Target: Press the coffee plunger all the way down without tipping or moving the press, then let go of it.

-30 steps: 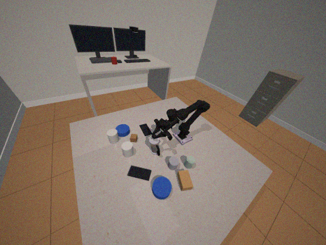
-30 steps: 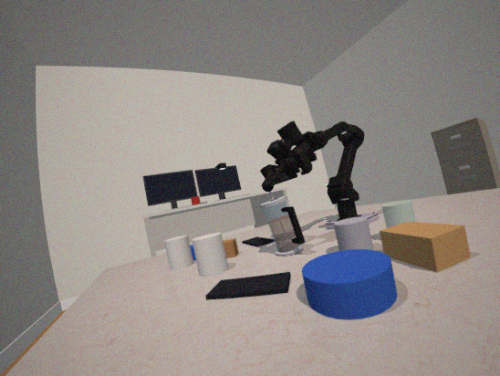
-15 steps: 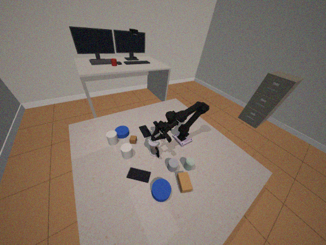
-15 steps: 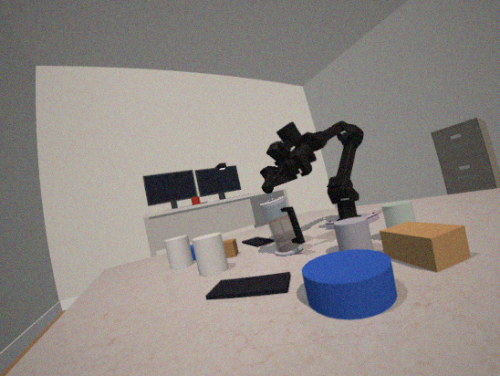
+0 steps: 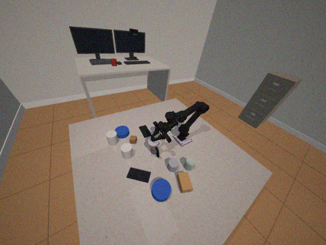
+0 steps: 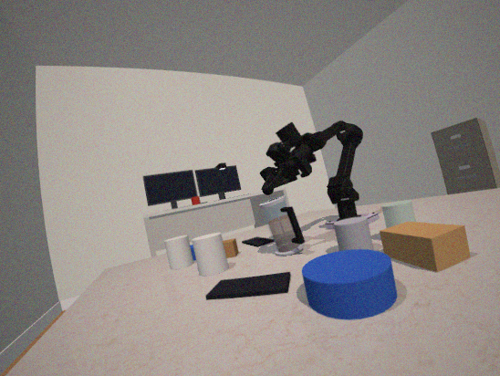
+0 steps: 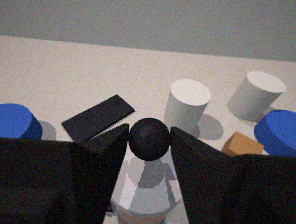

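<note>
The coffee press lies 20 mm behind my gripper tip, 20 mm to the left of it and 90 mm below it. Round my gripper tip: grey cylinder 80 mm behind, 180 mm to the left, 150 mm below; pale green cylinder 190 mm behind, 240 mm to the left, 140 mm below.
</note>
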